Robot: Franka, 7 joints.
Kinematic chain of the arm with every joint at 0, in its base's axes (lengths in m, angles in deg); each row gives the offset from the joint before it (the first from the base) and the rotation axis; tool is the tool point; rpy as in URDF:
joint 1: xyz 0 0 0.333 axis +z
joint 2: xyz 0 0 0 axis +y
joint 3: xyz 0 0 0.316 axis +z
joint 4: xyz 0.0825 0 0 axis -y
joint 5: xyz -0.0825 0 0.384 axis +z
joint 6: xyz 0 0 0 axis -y
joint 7: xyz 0.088 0 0 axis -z
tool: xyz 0 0 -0.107 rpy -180 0 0
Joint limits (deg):
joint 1: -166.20..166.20
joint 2: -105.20..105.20
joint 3: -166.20..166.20
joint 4: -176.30..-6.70
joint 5: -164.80..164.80
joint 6: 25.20..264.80
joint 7: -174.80..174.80
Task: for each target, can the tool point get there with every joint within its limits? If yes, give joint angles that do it. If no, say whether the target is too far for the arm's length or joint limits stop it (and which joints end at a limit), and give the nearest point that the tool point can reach.
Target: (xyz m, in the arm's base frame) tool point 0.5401 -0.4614 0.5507
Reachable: yes | joints -21.10 22.88 -29.08 -82.68 87.75 118.25 1.95
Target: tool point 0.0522 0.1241 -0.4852
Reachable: no: joint limits stop it (at a limit: joint 2) | nearest point 0.0643 0.1529 -0.3476 | short by 0.141 m
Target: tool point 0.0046 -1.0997 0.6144
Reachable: no: too far | nearest point 0.0035 -0.8311 0.5457 | short by 0.277 m
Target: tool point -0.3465 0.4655 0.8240
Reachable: yes | joints -121.39 -48.12 -67.71 -79.49 2.32 139.22 50.65
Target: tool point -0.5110 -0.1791 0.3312
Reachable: yes | joints -141.01 25.44 -35.39 -106.09 60.64 61.69 -70.71
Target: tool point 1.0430 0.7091 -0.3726
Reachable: no: too far | nearest point 0.6191 0.4209 -0.0859 | short by 0.587 m
